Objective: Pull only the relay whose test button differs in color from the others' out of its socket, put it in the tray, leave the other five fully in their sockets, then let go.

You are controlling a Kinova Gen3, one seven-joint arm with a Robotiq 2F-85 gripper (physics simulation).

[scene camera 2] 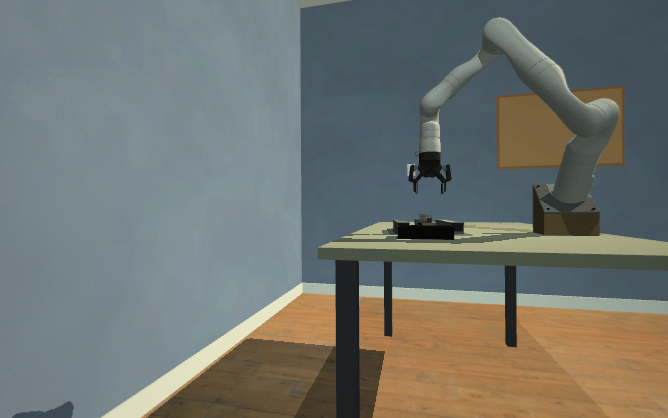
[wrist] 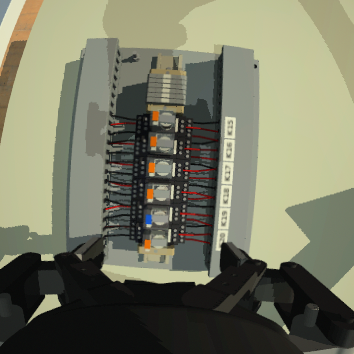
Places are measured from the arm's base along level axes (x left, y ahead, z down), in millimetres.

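Pixels of known places: gripper, between the fingertips: [scene camera 2: 429, 193] [wrist: 161, 253]; arm's base, origin of its link: [scene camera 2: 567, 194].
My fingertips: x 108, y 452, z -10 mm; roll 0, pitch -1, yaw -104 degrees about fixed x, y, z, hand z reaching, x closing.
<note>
Ahead of a thing's pixels: the offset from my fingertips to its top centre. "*": to the spot under its first point. Level surfaces: height alone.
In the wrist view, the relay with the blue test button {dx -5, dy +11, dz +75 mm} [wrist: 159, 217] sits in its socket, second from the bottom of the row, level with label K19 {* dx -22, dy -69, dz +102 mm} [wrist: 224, 219]. The other relays have orange buttons: one {dx +22, dy +4, dz +75 mm} [wrist: 159, 240] is below it, another {dx -32, dy +17, dz +75 mm} [wrist: 161, 193] is directly above, and several more continue up the row; all appear seated. My gripper [scene camera 2: 429, 191] [wrist: 161, 253] is open and empty, pointing down above the panel, with its fingers wide apart to either side of the row. The black tray {* dx +231, dy -3, dz +125 mm} [scene camera 2: 425, 232] is on the table in the scene view; it does not show in the wrist view.
Grey wire ducts flank the row on the left [wrist: 90, 150] and right [wrist: 240, 150], with red and black wires running to the sockets. A grey terminal block {dx -150, dy +44, dz +98 mm} [wrist: 166, 89] sits above the relays. The robot's base block [scene camera 2: 570, 223] stands at the right of the table {dz +147 mm} [scene camera 2: 490, 252].
</note>
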